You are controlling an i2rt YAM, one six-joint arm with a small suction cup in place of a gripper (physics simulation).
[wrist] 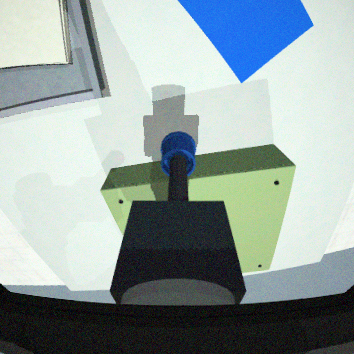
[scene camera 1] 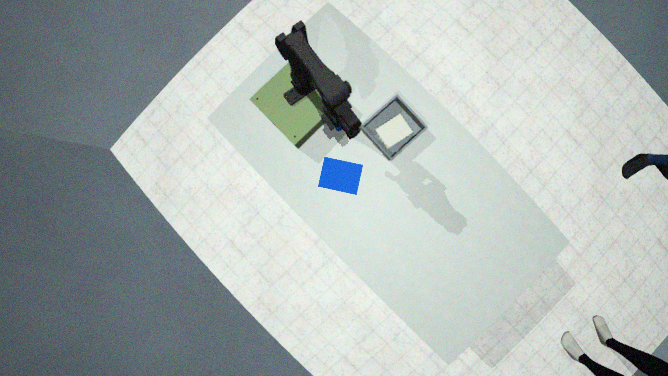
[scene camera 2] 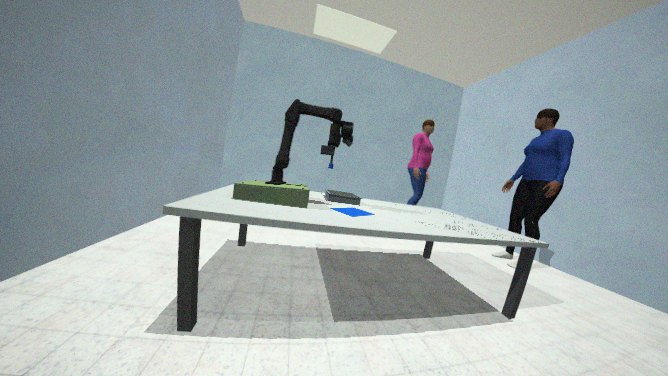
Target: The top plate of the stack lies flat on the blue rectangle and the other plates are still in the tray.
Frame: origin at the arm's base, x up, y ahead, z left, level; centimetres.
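Seen in the pictures: hand, tool point: (wrist: 177,147) (scene camera 1: 338,127) (scene camera 2: 330,168); arm's base, link origin: (scene camera 1: 303,89) (scene camera 2: 276,183).
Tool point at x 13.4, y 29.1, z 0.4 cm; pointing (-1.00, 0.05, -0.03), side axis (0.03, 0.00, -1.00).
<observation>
Pixels of each thing's middle, then the offset from my tool point to it. "pt": a spot on its surface instead. Level surfaces: height alone.
- grey tray, body centre: (wrist: 15,36) (scene camera 1: 393,128) (scene camera 2: 341,196) dx -18.2, dy +11.5, dz +24.4 cm
- blue rectangle, surface spot: (wrist: 255,35) pt dx -20.7, dy +10.4, dz -12.9 cm
- white table, surface height: dx -20.7 cm
A stack of cream plates (scene camera 1: 394,131) (wrist: 31,32) lies in the grey tray (scene camera 1: 418,119) (wrist: 95,60); how many plates it holds cannot be told. The tray also shows in scene camera 2 (scene camera 2: 343,198), its inside hidden. The blue rectangle (scene camera 1: 340,176) (scene camera 2: 353,212) (wrist: 255,35) lies flat on the table with no plate on it. My gripper, a blue suction cup (scene camera 1: 338,129) (scene camera 2: 330,166) (wrist: 178,145), hangs high above the table, near the front edge of the green base block and beside the tray. No plate hangs from it, so it is open.
The green base block (scene camera 1: 280,107) (scene camera 2: 270,194) (wrist: 250,215) carries the arm at one end of the white table (scene camera 1: 450,280) (scene camera 2: 400,222). The tray's raised walls stand around the stack. Two people (scene camera 2: 421,150) (scene camera 2: 542,160) stand behind the table.
</observation>
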